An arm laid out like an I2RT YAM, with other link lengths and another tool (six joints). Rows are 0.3 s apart.
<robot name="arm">
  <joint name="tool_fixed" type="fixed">
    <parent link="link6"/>
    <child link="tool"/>
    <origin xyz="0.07 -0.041 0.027" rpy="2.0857 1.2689 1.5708"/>
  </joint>
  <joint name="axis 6" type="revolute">
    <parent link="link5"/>
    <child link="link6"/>
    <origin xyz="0.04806 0 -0.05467" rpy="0 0 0"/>
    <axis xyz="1 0 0"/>
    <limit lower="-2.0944" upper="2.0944"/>
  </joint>
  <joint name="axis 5" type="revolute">
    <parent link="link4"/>
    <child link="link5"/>
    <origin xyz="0.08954 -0.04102 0.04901" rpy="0 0 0"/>
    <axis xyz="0 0 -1"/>
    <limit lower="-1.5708" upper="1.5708"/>
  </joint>
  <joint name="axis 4" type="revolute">
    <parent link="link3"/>
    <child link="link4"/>
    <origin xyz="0.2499 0.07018 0.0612" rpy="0 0 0"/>
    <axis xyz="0 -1 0"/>
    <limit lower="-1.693" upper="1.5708"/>
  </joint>
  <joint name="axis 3" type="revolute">
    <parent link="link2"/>
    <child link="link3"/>
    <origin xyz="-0.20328 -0.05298 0" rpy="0 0 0"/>
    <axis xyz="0 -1 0"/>
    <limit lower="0" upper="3.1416"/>
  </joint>
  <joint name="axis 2" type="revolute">
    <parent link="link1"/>
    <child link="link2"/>
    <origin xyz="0.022 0.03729 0.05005" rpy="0 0 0"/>
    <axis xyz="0 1 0"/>
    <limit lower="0" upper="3.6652"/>
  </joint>
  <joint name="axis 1" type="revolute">
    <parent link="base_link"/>
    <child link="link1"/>
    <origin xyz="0 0 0.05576" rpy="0 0 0"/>
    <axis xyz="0 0 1"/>
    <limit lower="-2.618" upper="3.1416"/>
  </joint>
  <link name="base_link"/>
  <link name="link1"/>
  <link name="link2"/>
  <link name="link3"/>
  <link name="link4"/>
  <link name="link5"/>
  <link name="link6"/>
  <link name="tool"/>
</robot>
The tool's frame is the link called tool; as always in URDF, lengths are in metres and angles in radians.
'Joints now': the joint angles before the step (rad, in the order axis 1, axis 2, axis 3, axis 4, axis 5, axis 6). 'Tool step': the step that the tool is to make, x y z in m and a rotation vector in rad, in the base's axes. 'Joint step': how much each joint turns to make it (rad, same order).
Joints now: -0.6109 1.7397 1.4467 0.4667 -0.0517 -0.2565
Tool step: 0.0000 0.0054 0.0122 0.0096 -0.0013 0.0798
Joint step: -0.0103 -0.0280 0.0194 -0.0497 -0.0873 0.0240
